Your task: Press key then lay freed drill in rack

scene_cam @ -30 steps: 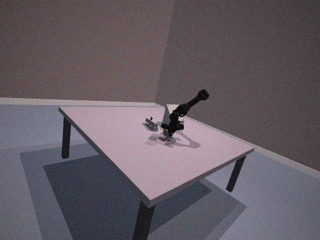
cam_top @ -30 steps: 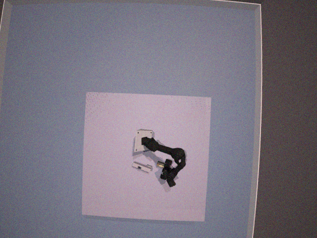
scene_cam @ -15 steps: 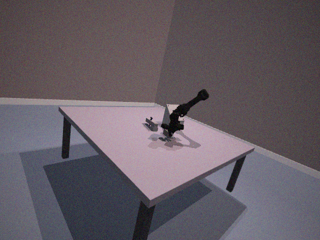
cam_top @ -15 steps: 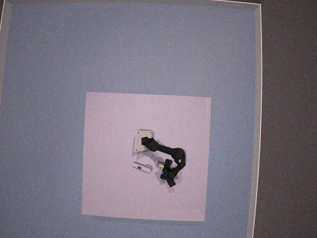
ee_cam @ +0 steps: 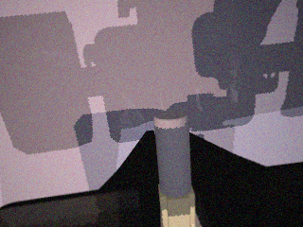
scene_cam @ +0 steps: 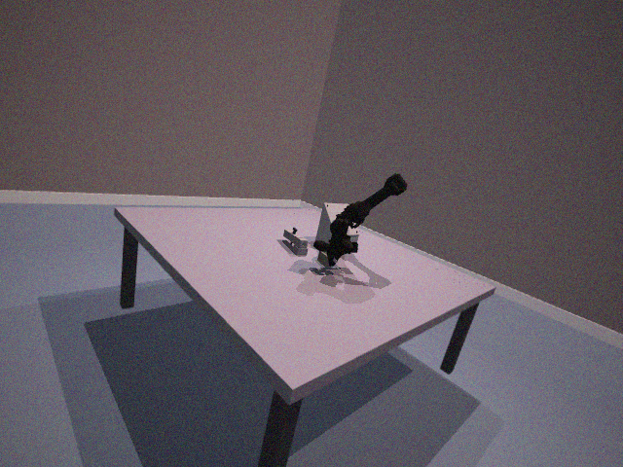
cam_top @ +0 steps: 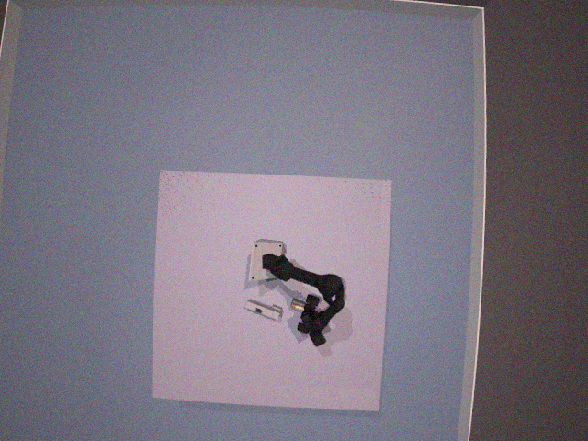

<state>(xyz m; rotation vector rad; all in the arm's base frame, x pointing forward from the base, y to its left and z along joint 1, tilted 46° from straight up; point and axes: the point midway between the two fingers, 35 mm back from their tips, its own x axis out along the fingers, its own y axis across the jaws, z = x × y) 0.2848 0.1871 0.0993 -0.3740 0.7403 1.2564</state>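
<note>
Right now my gripper tip is 1 cm past the drill, 4 cm to the left of it and 4 cm below it. Also, from my gripper tip: tan rack 2 cm behind, 5 cm to the right, 1 cm above; then pale long fixture block 23 cm to the right, 3 cm above.
</note>
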